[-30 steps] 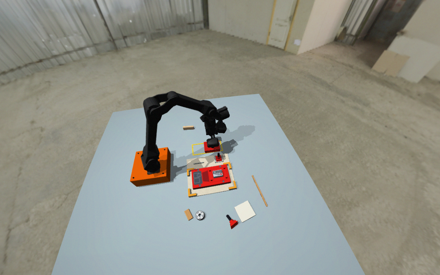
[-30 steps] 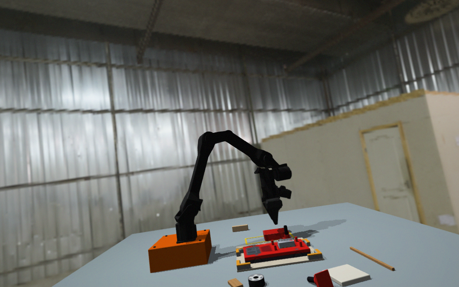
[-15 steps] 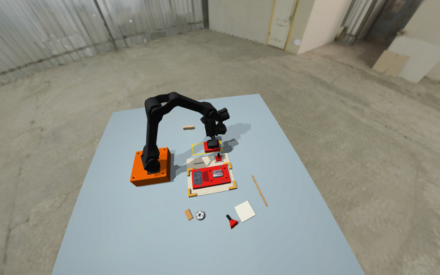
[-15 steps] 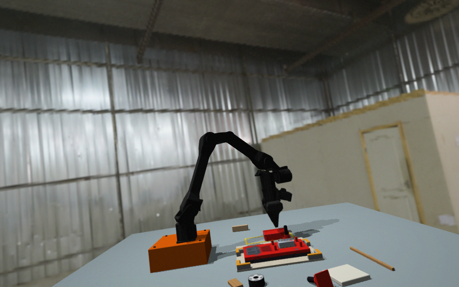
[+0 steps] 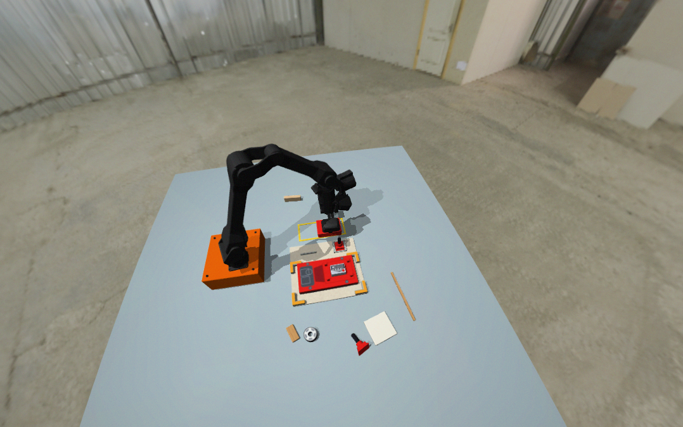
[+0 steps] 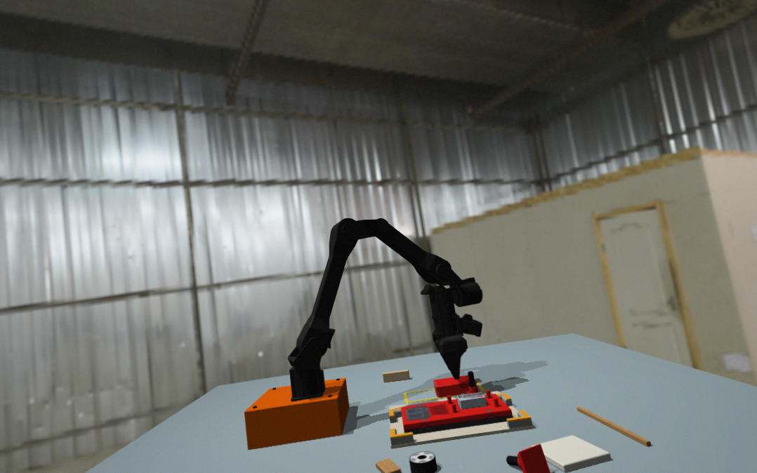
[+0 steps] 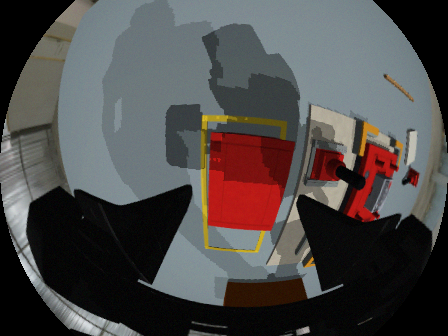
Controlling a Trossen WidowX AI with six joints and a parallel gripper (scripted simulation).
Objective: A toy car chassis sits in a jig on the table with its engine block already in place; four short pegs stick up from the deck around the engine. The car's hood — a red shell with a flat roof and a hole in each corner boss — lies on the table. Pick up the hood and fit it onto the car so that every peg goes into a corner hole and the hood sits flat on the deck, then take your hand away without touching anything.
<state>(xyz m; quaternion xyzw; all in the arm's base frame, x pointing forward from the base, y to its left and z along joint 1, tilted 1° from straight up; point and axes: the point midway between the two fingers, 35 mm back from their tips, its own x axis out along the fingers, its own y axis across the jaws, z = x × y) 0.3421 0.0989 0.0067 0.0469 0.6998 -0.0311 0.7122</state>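
My gripper tip is now 2 cm above the red hood. From my gripper tip the other things lie so: wood block: 20 cm behind, 36 cm to the right, 3 cm below; wooden stick: 17 cm ahead, 34 cm to the right, 4 cm below; cream jig: 5 cm behind, 19 cm to the right, 3 cm below.
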